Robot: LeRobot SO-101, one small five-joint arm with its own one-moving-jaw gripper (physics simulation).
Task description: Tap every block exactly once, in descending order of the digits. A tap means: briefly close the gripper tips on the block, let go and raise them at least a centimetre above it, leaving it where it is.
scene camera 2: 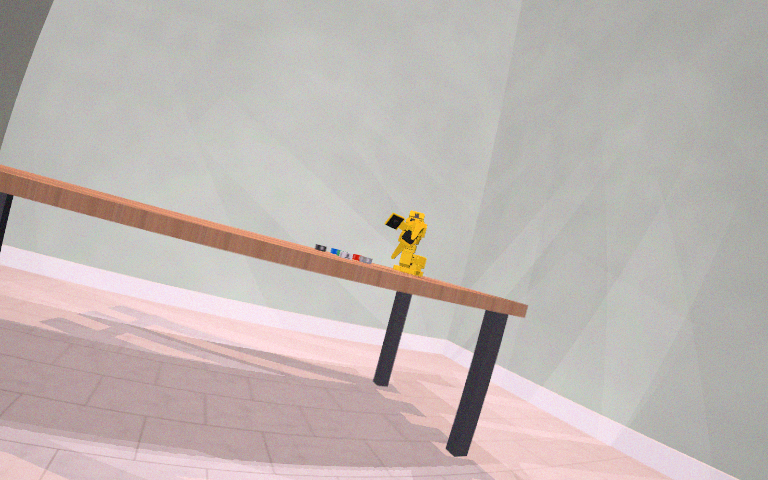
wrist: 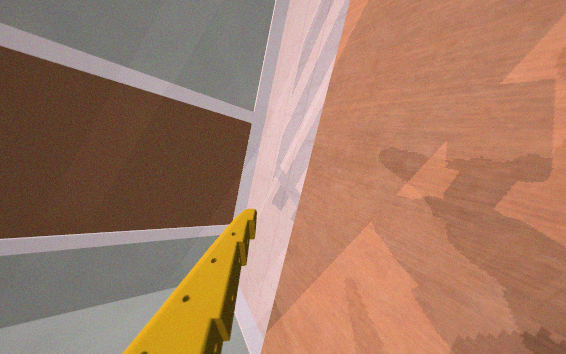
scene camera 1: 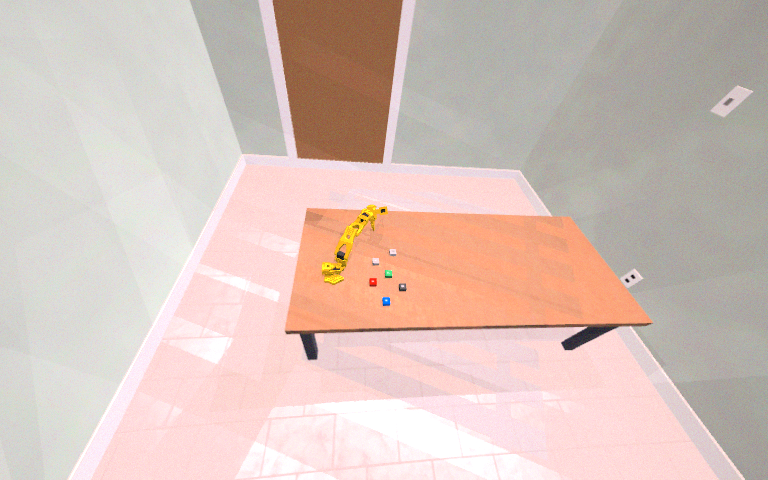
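Observation:
Several small blocks lie apart on the table: a white block [scene camera 1: 393, 251] [scene camera 2: 345, 255], a pale grey block [scene camera 1: 375, 261] [scene camera 2: 367, 260], a green block [scene camera 1: 388, 273], a red block [scene camera 1: 372, 281] [scene camera 2: 356, 257], a black block [scene camera 1: 402, 286] [scene camera 2: 320, 247] and a blue block [scene camera 1: 386, 301] [scene camera 2: 335, 251]. Their digits are too small to read. My gripper [scene camera 1: 373, 225] [scene camera 2: 397, 251] is fully open and empty, raised over the table's door-side part, away from the blocks. In the wrist view, one notched jaw of the gripper [wrist: 251, 218] shows; no block shows there.
The wooden table [scene camera 1: 509, 271] [scene camera 2: 169, 221] [wrist: 450, 60] carries the blocks and the yellow arm base [scene camera 1: 333, 278] [scene camera 2: 408, 271]. The table's door-side edge runs close to the raised gripper. The brown door [scene camera 1: 339, 79] [wrist: 110, 145] stands beyond that edge.

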